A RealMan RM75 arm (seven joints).
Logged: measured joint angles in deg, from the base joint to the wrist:
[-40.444, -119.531, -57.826, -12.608, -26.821, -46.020, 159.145]
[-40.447, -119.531, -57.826, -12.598, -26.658, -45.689, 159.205]
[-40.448, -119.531, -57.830, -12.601, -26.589, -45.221, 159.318]
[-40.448, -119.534, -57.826, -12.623, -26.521, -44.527, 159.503]
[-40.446, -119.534, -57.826, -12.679, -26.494, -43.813, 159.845]
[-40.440, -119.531, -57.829, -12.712, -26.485, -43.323, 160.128]
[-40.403, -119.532, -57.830, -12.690, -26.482, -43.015, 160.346]
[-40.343, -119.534, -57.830, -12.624, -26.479, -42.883, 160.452]
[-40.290, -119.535, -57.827, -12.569, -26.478, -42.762, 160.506]
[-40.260, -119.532, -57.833, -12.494, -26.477, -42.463, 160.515]
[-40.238, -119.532, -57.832, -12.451, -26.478, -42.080, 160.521]
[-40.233, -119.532, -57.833, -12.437, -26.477, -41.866, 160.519]
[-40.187, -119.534, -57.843, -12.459, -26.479, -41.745, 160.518]
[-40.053, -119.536, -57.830, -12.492, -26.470, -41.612, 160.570]
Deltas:
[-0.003, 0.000, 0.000, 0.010, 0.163, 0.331, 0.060]
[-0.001, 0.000, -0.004, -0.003, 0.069, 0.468, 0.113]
[0.000, -0.003, 0.004, -0.022, 0.068, 0.694, 0.185]
[0.002, 0.000, 0.000, -0.056, 0.027, 0.714, 0.342]
[0.006, 0.003, -0.003, -0.033, 0.009, 0.490, 0.283]
[0.037, -0.001, -0.001, 0.022, 0.003, 0.308, 0.218]
[0.060, -0.002, 0.000, 0.066, 0.003, 0.132, 0.106]
[0.053, -0.001, 0.003, 0.055, 0.001, 0.121, 0.054]
[0.030, 0.003, -0.006, 0.075, 0.001, 0.299, 0.009]
[0.022, 0.000, 0.001, 0.043, -0.001, 0.383, 0.006]
[0.005, 0.000, -0.001, 0.014, 0.001, 0.214, -0.002]
[0.046, -0.002, -0.010, -0.022, -0.002, 0.121, -0.001]
[0.134, -0.002, 0.013, -0.033, 0.009, 0.133, 0.052]

